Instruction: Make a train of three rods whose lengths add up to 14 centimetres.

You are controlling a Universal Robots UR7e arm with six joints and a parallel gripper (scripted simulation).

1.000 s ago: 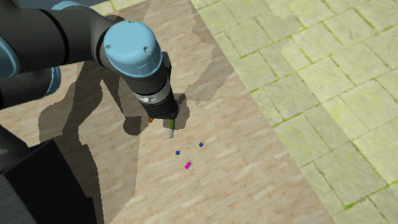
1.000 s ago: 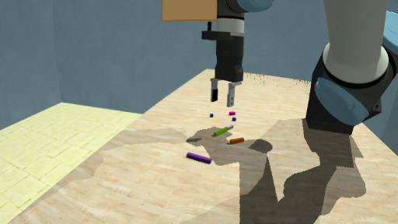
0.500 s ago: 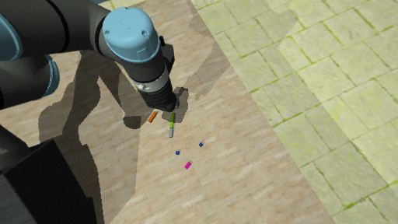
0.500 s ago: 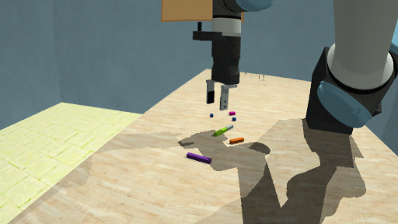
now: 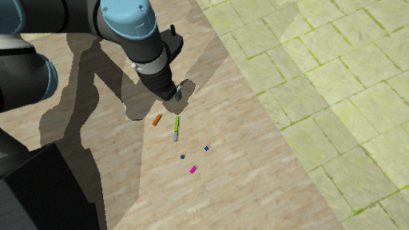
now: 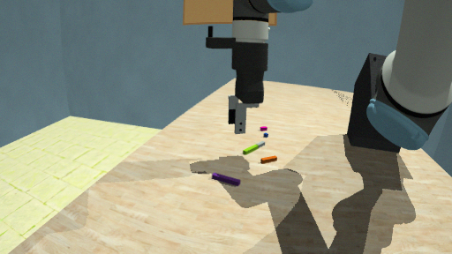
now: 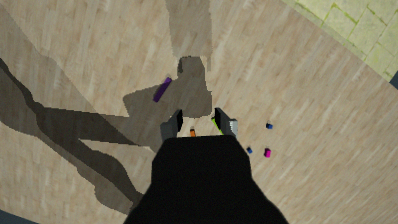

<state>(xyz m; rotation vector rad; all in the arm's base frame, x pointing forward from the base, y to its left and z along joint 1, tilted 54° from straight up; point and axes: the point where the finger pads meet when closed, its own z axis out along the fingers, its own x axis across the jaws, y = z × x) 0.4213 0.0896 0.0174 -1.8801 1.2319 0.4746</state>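
The purple rod lies 9 cm to the left of my hand and 10 cm below it. Round my hand: orange rod (8 cm behind, 2 cm to the right, 10 cm below); then grey rod (5 cm behind, 10 cm to the right, 10 cm below); then lime rod (3 cm behind, 7 cm to the right, 10 cm below).
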